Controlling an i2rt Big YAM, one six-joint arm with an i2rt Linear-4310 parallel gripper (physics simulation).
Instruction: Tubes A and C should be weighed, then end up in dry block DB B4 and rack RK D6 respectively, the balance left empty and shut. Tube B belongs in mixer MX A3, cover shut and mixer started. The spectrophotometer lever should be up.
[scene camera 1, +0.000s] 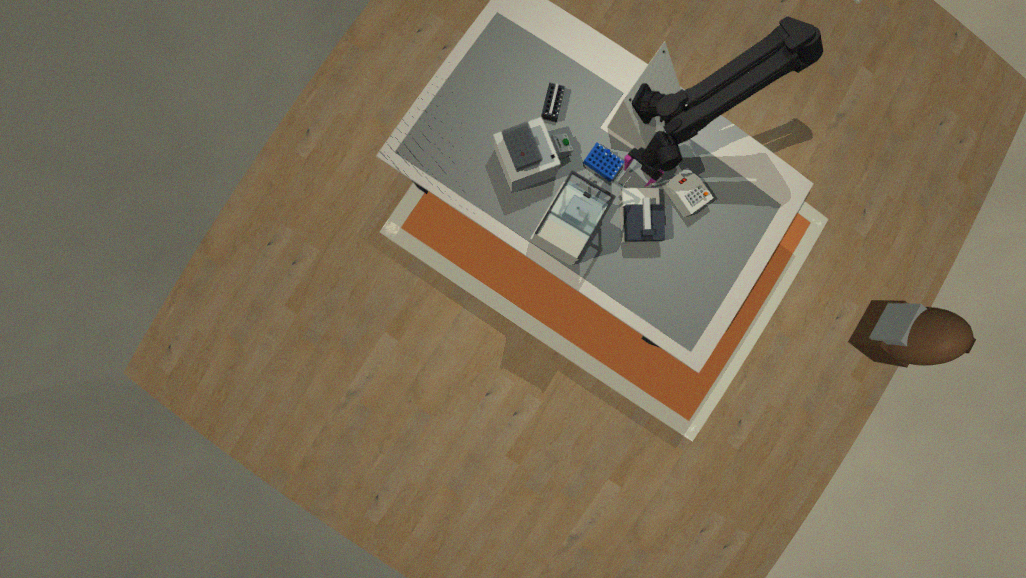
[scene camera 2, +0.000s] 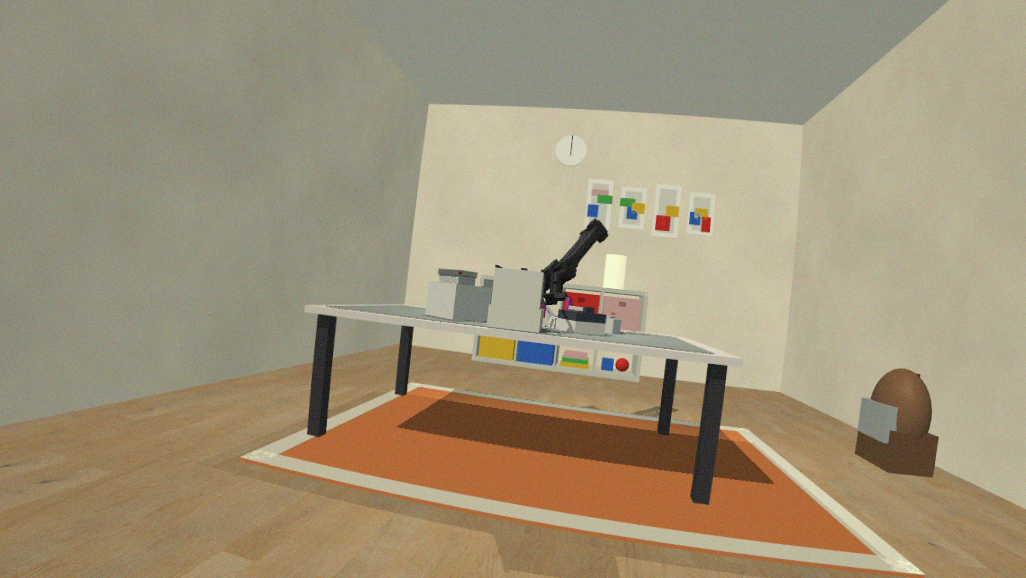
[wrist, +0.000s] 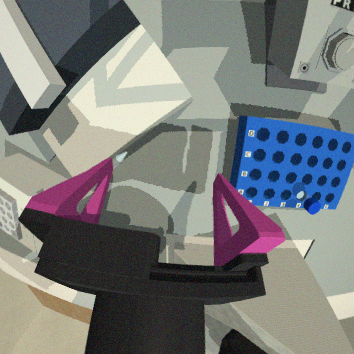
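Seen in the pictures: gripper, fingertip midpoint: (scene camera 1: 635, 178) (wrist: 164, 170); arm's base, link origin: (scene camera 1: 643, 103).
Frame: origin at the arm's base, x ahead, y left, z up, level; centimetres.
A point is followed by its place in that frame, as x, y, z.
My gripper (scene camera 1: 640, 170) @[20.9, 11.3, -9.9] (scene camera 2: 555, 306) @[20.9, 11.3, -9.9] (wrist: 164, 170) @[20.9, 11.3, -9.9] is open and empty, low over the table beside the blue rack (scene camera 1: 603, 161) @[20.9, -2.1, -10.9] (wrist: 280, 167) @[20.6, 0.4, -11.0]. In the wrist view a pale tube tip (wrist: 121, 157) @[21.4, 16.9, -13.2] shows at the left fingertip; the rest is hidden behind that finger. A blue-capped tube (wrist: 313, 206) @[17.7, -2.4, -8.5] stands in the rack's row A, around column 4 or 5. The glass-chambered balance (scene camera 1: 567, 242) @[58.1, -0.7, 6.4] (scene camera 2: 515, 300) @[60.9, -3.2, -4.1] (wrist: 320, 70) @[29.0, -1.1, -8.7] is beyond the rack; its door state is unclear. A dark-topped device (scene camera 1: 635, 231) @[39.9, 19.8, -6.0] (wrist: 95, 35) @[31.6, 14.6, -7.0] carries a white lever bar (scene camera 1: 646, 213) @[32.8, 19.9, -4.2] (wrist: 30, 60) @[30.0, 17.6, -4.2]; its lever position is unclear.
A pale block with a grid of holes and a red display (scene camera 1: 690, 192) @[16.3, 31.5, -7.1] stands right of the gripper. Left of the rack are a small box with a green button (scene camera 1: 564, 142) @[23.7, -18.1, -6.8], a white device with a grey lid (scene camera 1: 521, 145) @[36.9, -29.2, 5.0] and a black holed strip (scene camera 1: 553, 101) @[10.6, -29.4, -9.2].
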